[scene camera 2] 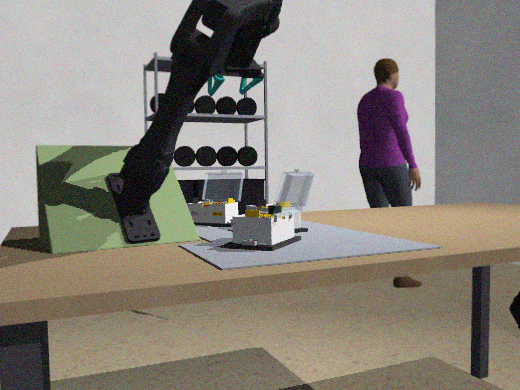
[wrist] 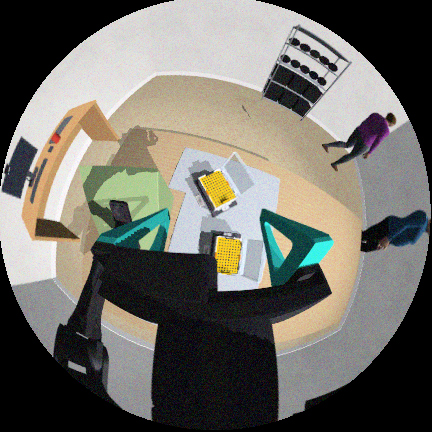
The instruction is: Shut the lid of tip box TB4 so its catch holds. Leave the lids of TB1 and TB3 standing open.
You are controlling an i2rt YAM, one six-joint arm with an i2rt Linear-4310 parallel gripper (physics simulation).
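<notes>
My gripper [scene camera 2: 229,92] [wrist: 214,212] is open, with its teal fingers wide apart and nothing between them, high above the boxes. A white tip box [scene camera 2: 215,214] with yellow contents stands at the back left in the scene view, its clear lid [scene camera 2: 223,187] open. A second box's clear lid [scene camera 2: 296,188] stands open at the right, behind a front white box [scene camera 2: 263,230], whose lid state I cannot tell. In the wrist view, one box [wrist: 217,190] has an open lid [wrist: 241,172]; a lower box [wrist: 228,255] has an open lid [wrist: 254,260]. No TB labels are readable.
The boxes stand on a grey mat [scene camera 2: 350,245] [wrist: 265,187] on the wooden table [scene camera 2: 125,272] [wrist: 310,200]. A green sloped block [scene camera 2: 175,220] [wrist: 145,180] is beside the mat. A shelf rack [scene camera 2: 266,135] and a person in purple [scene camera 2: 382,130] [wrist: 371,131] are beyond the table.
</notes>
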